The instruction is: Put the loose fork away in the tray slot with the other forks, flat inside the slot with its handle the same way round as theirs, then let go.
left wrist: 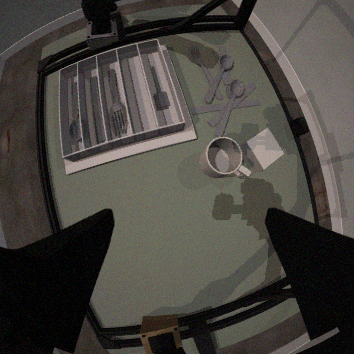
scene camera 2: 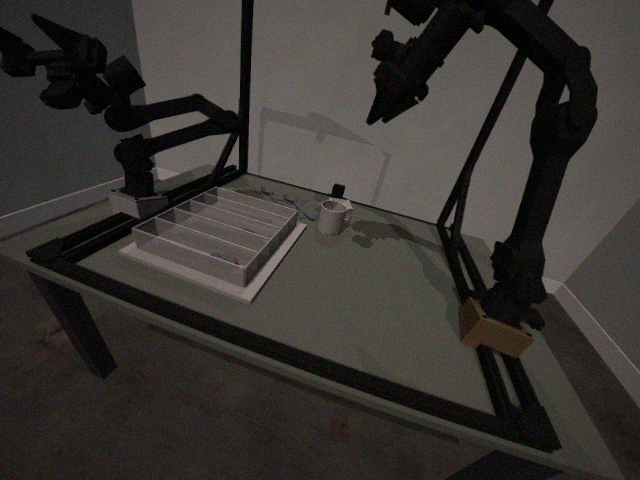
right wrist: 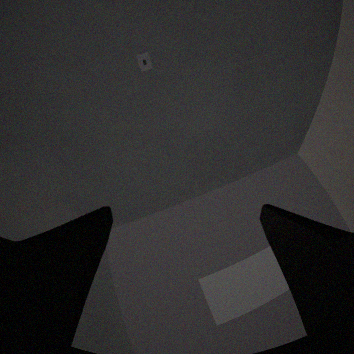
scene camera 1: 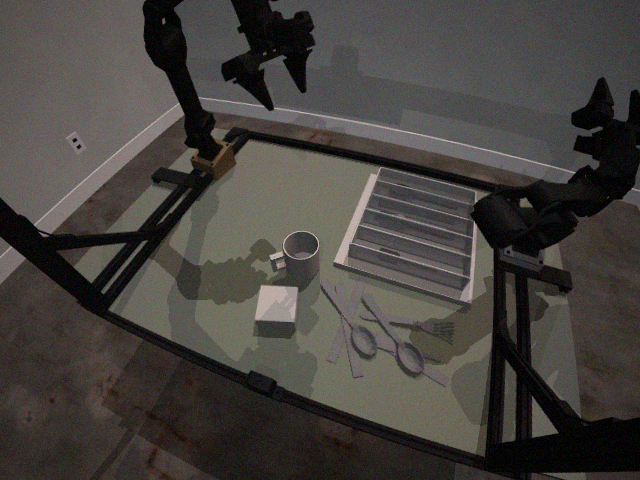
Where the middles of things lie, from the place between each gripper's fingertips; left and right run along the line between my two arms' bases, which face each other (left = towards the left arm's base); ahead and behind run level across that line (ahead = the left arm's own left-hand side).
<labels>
My right gripper is now 380 mm above the cutlery tray [scene camera 1: 436, 242], 300 mm to the right of it and 170 mm past it. Also, from my right hand: white box [scene camera 1: 277, 308] (520 mm to the left, 510 mm behind, 390 mm below); then white mug [left wrist: 222, 155] (530 mm to the left, 390 mm behind, 360 mm below).
Right now the white mug is 300 mm below my left hand, 130 mm behind it and 60 mm to the right of it. From my left hand the other things lie so: white box: 320 mm below, 250 mm behind, 70 mm to the right; then cutlery tray: 310 mm below, 290 mm to the right, 90 mm ahead.
</labels>
